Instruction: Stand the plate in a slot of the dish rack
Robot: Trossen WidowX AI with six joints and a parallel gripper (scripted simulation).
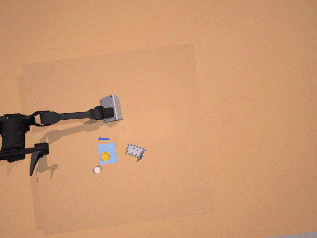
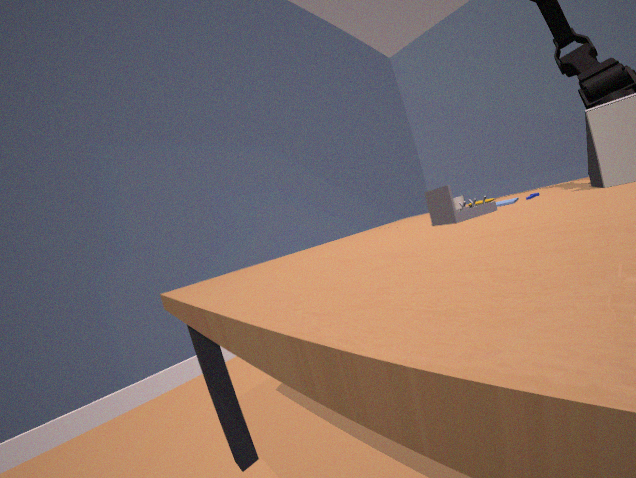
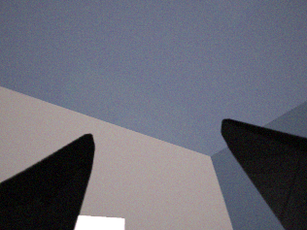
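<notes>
Now: the yellow plate 70 cm below my gripper tip, 10 cm ahead of it and 4 cm to the left of it. Round my gripper tip: grey dish rack (69 cm below, 27 cm to the left, 7 cm ahead); then small blue spoon (71 cm below, 3 cm to the left, 3 cm behind); then white cup (69 cm below, 19 cm ahead, 1 cm to the right).
</notes>
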